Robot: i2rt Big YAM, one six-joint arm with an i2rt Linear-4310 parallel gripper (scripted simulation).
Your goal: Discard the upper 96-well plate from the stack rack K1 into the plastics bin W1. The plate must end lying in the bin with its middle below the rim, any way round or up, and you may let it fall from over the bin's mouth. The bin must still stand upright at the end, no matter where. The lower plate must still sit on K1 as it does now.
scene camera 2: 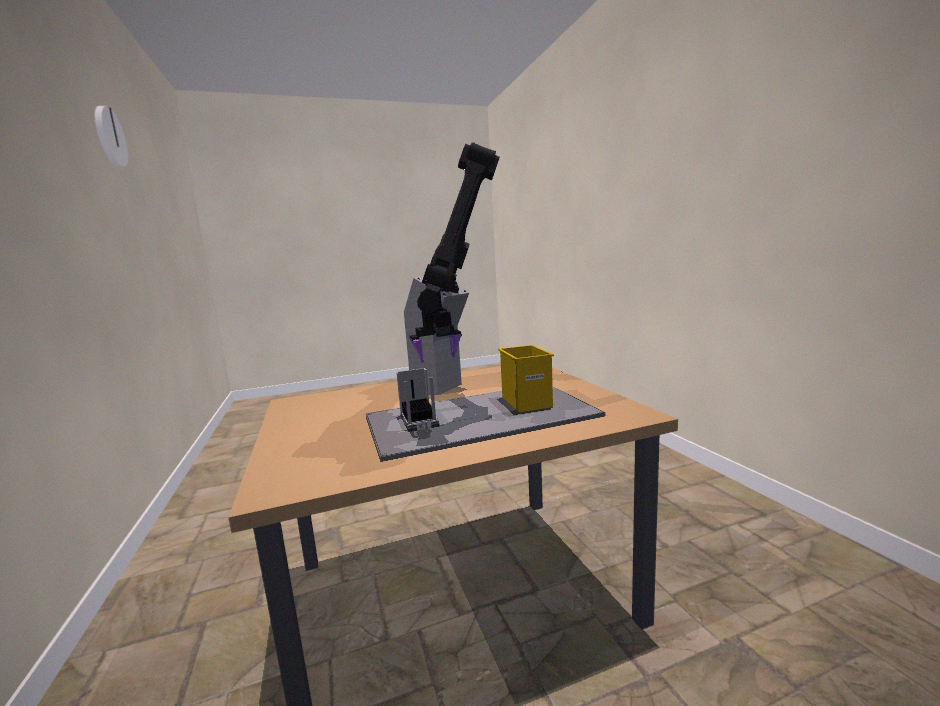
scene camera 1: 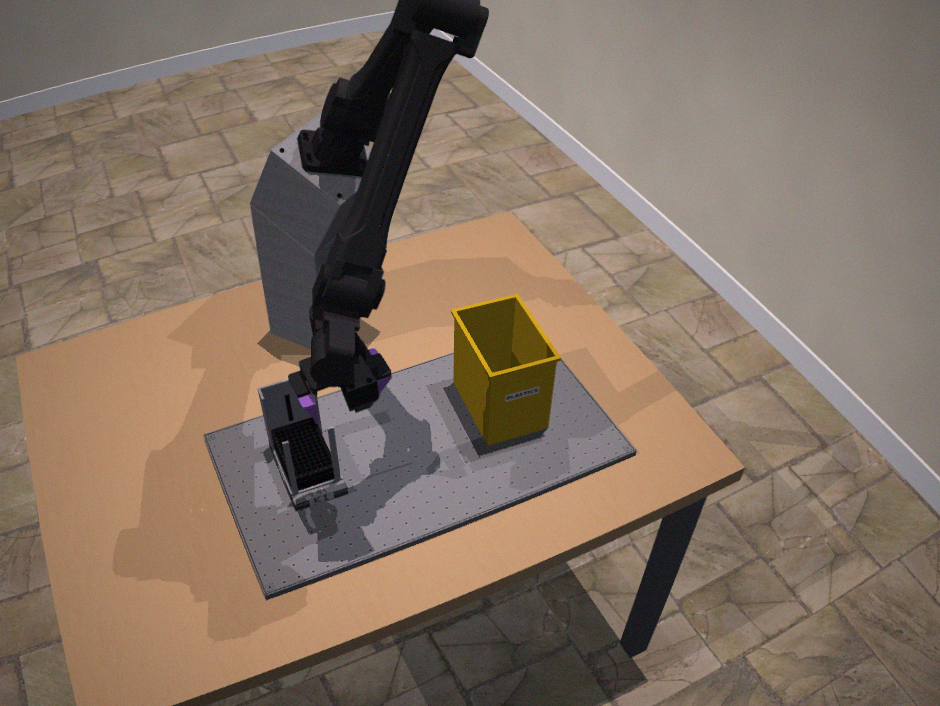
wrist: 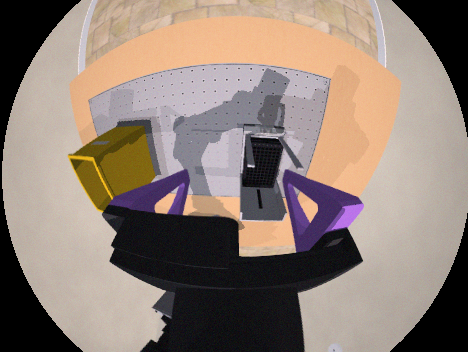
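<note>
A yellow plastics bin W1 (scene camera 1: 504,364) is here, and I can see the yellow plastics bin W1 (scene camera 2: 526,371) (wrist: 122,159) in those further views too. My gripper (scene camera 1: 345,410) is visible as well, and the wrist view shows my gripper (wrist: 236,174) too.
</note>
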